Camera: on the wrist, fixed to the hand. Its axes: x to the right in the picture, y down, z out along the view.
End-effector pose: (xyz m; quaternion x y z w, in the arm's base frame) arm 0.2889 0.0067 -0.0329 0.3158 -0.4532 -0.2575 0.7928
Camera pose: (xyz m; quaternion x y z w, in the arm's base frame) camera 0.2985 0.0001 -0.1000 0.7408 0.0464 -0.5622 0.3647
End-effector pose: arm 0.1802 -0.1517 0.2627 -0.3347 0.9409 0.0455 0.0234
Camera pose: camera 0.2349 -0.1778 0.2938 0.8822 -0.3879 0.2523 0.0867
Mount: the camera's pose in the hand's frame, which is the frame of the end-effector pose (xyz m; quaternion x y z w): -0.0283 -0.0525 -0.0328 0.2054 0.2153 -0.7022 0.6468
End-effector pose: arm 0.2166 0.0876 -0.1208 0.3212 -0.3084 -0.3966 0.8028
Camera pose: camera 0.2042 0.0950 -0.1873 0.6746 0.1175 -0.6877 0.2412
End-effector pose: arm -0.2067 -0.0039 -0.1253 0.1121 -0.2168 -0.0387 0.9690
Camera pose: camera -0.2196 -0.0449 -0.1781 0.4321 0.1392 -0.6368 0.6232
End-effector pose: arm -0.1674 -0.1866 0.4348 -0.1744 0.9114 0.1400 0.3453
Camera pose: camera -0.1448 -0.2399 0.4706 -0.7120 0.5702 -0.3767 0.1613
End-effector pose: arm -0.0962 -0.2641 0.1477 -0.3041 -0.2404 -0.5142 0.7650
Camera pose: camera -0.1534 -0.2844 0.1169 0.2400 -0.3100 -0.8859 0.2480
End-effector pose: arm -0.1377 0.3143 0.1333 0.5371 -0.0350 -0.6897 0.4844
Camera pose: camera -0.1467 0.3775 0.1097 -0.6200 -0.3171 0.6634 0.2738
